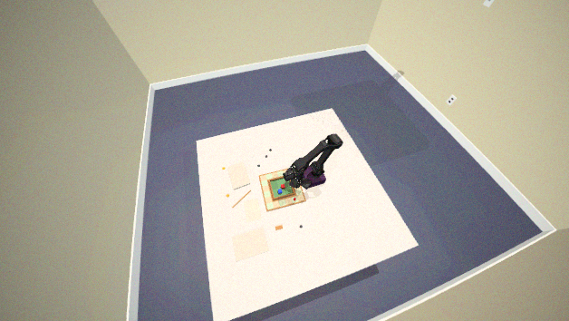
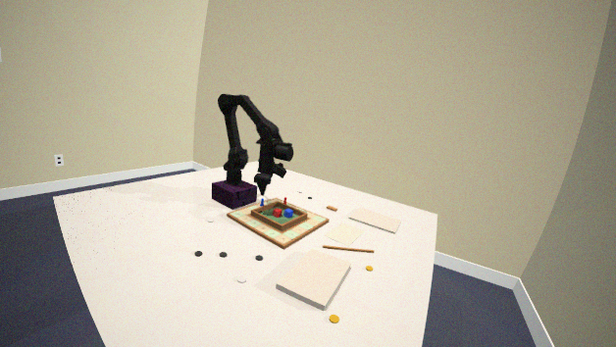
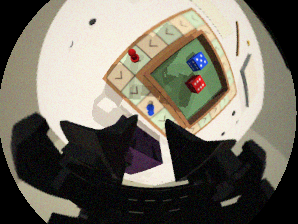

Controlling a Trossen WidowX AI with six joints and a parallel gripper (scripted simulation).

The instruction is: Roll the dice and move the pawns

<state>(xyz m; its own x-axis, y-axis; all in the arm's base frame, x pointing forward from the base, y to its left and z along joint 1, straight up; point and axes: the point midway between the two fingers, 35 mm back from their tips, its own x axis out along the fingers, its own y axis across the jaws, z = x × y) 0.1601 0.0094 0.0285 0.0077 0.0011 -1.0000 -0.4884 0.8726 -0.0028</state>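
The blue pawn is 4 cm below my gripper tip. Round my gripper tip: red pawn (8 cm to the left, 6 cm ahead, 4 cm below); then wooden stick (40 cm ahead, 8 cm to the right, 6 cm below); then green tray (11 cm ahead, 6 cm below, 4 cm to the right).
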